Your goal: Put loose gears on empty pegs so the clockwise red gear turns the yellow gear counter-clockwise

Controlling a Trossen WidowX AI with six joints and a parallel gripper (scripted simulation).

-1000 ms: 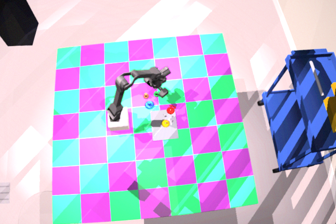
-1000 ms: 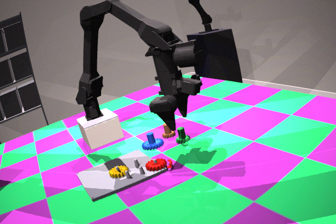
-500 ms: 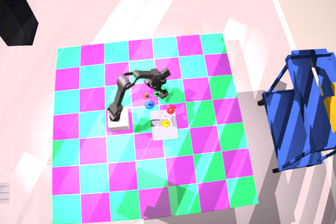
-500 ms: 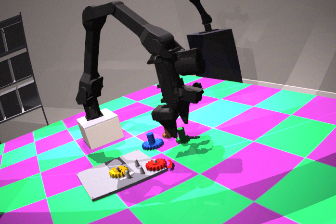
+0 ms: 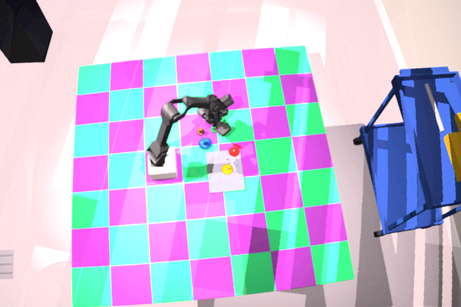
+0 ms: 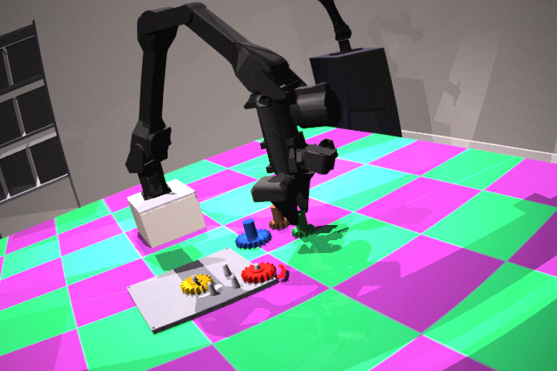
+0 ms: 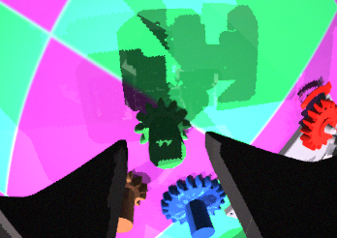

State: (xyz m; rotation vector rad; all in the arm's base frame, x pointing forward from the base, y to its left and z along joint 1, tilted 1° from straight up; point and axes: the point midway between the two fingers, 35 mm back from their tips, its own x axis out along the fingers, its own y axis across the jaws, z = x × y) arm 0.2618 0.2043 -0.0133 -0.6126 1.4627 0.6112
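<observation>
The red gear is 120 mm to the right of my gripper tip, 100 mm ahead of it and 10 mm below it. Round my gripper tip: orange gear (70 mm behind, 10 mm to the right, 10 mm below); then blue gear (80 mm to the right, 40 mm behind, 10 mm below); then green gear (10 mm below).
</observation>
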